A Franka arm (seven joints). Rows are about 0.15 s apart.
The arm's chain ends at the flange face. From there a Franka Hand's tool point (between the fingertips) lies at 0.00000 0.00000 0.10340 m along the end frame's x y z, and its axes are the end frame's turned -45 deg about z.
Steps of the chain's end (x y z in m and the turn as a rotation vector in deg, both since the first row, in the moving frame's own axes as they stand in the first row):
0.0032, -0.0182, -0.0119, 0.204, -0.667, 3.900
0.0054, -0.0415, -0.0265, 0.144, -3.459, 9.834
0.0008, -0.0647, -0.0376, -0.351, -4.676, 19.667
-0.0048, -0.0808, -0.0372, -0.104, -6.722, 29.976
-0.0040, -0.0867, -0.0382, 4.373, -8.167, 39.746
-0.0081, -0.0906, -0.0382, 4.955, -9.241, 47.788
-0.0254, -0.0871, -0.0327, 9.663, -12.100, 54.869
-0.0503, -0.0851, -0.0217, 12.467, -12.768, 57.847
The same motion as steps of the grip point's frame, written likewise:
0.0146, -0.0117, -0.0119, 0.616, -0.327, 3.900
0.0293, -0.0305, -0.0267, 2.548, -2.344, 9.834
0.0410, -0.0517, -0.0379, 3.058, -3.555, 19.667
0.0476, -0.0708, -0.0379, 4.680, -4.827, 29.976
0.0594, -0.0804, -0.0395, 8.867, -2.683, 39.746
0.0606, -0.0879, -0.0398, 10.038, -3.031, 47.788
0.0532, -0.1043, -0.0362, 15.389, -1.723, 54.869
0.0391, -0.1225, -0.0263, 17.844, -0.213, 57.847

